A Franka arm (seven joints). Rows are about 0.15 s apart.
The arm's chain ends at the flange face. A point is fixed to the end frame.
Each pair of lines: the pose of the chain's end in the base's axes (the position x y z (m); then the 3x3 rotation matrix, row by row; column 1 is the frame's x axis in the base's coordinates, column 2 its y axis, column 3 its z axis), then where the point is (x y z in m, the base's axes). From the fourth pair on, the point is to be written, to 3 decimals.
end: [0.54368 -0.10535 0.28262], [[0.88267 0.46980 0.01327], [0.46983 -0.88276 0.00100], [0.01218 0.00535 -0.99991]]
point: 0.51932 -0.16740 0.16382
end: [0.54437 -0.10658 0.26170], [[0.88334 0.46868 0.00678], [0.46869 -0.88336 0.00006], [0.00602 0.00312 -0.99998]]
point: 0.51916 -0.16871 0.14312
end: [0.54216 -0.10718 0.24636], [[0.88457 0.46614 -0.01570], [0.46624 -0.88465 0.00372], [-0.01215 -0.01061 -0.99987]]
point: 0.51412 -0.16881 0.12816
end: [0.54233 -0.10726 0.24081], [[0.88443 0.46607 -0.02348], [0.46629 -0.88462 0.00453], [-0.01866 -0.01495 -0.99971]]
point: 0.513 -0.169 0.123
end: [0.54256 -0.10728 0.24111], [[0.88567 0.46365 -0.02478], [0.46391 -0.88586 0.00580], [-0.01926 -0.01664 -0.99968]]
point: 0.513 -0.169 0.123
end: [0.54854 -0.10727 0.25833], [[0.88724 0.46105 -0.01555], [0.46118 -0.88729 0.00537], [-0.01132 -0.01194 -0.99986]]
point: 0.520 -0.169 0.140
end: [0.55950 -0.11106 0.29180], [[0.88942 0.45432 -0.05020], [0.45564 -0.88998 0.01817], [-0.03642 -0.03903 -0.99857]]
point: 0.527 -0.171 0.174
